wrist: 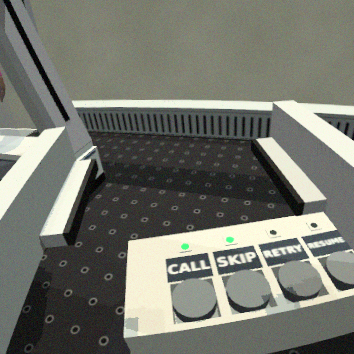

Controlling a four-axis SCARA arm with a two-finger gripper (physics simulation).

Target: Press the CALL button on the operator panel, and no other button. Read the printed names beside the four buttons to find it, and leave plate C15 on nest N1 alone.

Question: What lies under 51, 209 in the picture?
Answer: My gripper.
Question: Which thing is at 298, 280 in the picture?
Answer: A retry button.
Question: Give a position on a call button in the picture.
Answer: At 193, 299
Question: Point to a skip button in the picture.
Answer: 246, 290
